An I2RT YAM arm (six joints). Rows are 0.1 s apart.
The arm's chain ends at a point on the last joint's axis. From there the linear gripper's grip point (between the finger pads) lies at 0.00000 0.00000 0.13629 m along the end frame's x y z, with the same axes.
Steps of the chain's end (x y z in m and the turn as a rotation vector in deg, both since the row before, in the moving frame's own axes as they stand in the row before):
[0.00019 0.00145 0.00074 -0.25 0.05 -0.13]
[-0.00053 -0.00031 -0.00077 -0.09 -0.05 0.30]
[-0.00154 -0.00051 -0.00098 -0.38 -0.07 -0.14]
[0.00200 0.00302 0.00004 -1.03 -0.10 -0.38]
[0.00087 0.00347 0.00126 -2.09 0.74 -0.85]
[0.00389 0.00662 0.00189 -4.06 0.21 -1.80]
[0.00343 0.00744 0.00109 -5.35 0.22 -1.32]
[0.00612 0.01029 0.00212 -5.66 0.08 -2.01]
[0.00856 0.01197 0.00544 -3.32 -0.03 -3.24]
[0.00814 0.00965 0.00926 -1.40 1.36 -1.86]
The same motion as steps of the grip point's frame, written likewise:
[0.00031 0.00204 0.00074 -0.25 0.05 -0.13]
[-0.00065 -0.00010 -0.00077 -0.09 -0.05 0.30]
[-0.00171 0.00039 -0.00098 -0.38 -0.07 -0.14]
[0.00177 0.00547 0.00002 -1.03 -0.10 -0.38]
[0.00267 0.00843 0.00116 -2.09 0.74 -0.85]
[0.00454 0.01626 0.00155 -4.06 0.21 -1.80]
[0.00410 0.02014 0.00050 -5.35 0.22 -1.32]
[0.00655 0.02373 0.00146 -5.66 0.08 -2.01]
[0.00871 0.01986 0.00521 -3.32 -0.03 -3.24]
[0.01143 0.01293 0.00918 -1.40 1.36 -1.86]

